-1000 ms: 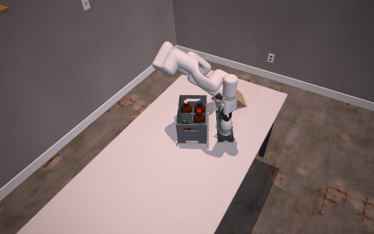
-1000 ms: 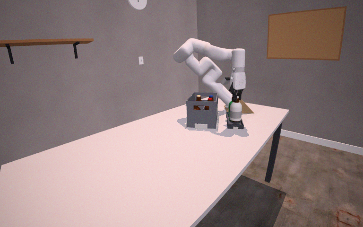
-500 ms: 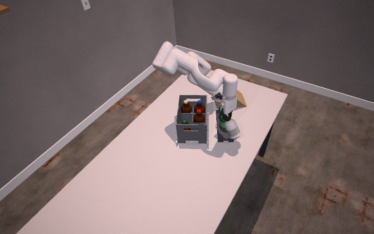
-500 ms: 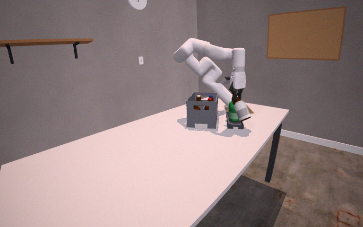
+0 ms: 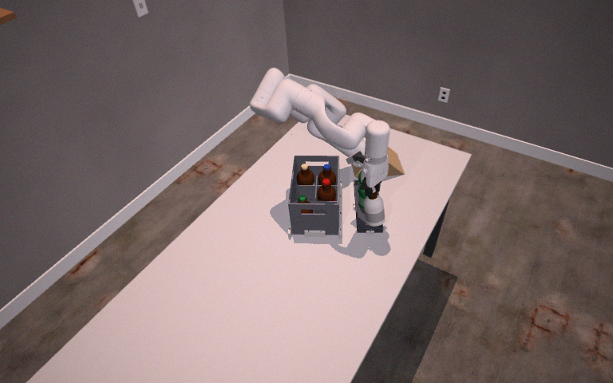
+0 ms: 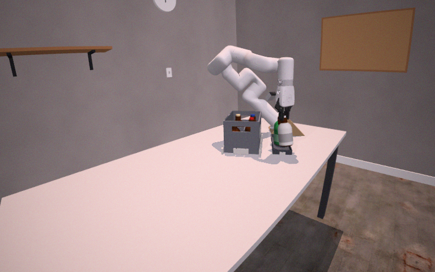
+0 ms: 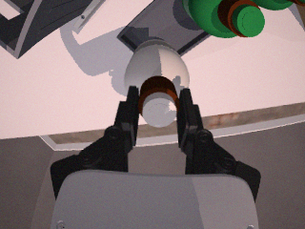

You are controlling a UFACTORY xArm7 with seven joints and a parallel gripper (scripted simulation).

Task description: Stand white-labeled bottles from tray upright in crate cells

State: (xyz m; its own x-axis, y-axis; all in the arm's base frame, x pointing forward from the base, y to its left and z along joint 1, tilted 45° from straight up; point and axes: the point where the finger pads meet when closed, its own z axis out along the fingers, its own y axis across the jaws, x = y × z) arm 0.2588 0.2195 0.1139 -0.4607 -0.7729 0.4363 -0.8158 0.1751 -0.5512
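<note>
My gripper is now 7 cm above the white-labeled bottle, 1 cm to the right of it and 1 cm short of it. Also, from my hand: grey crate 23 cm to the right, 11 cm below, 2 cm behind; then dark tray 18 cm below, 9 cm behind, 2 cm to the right.
</note>
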